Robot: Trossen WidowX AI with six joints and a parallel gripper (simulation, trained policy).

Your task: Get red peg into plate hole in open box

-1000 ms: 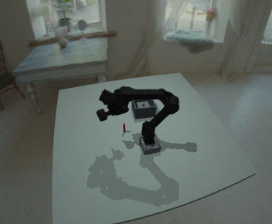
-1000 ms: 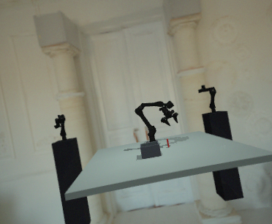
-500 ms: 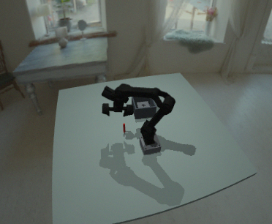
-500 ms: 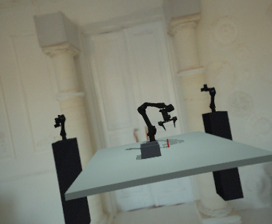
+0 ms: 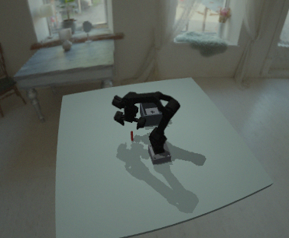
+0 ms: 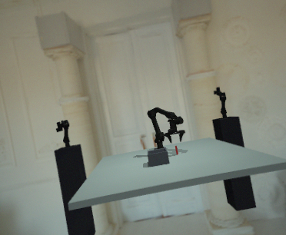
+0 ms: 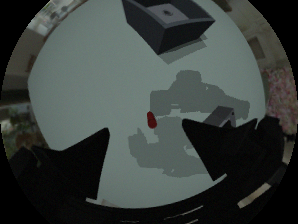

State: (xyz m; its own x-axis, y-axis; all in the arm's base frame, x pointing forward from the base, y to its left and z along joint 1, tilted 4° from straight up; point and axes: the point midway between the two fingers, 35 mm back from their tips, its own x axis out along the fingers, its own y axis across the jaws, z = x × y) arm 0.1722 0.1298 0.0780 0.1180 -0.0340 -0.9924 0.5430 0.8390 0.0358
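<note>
Now: the red peg 1 cm behind my gripper tip and 7 cm below it. From my gripper tip the other things lie so: grey box 17 cm ahead, 20 cm to the right, 8 cm below; then plate 17 cm ahead, 20 cm to the right, 7 cm below.
</note>
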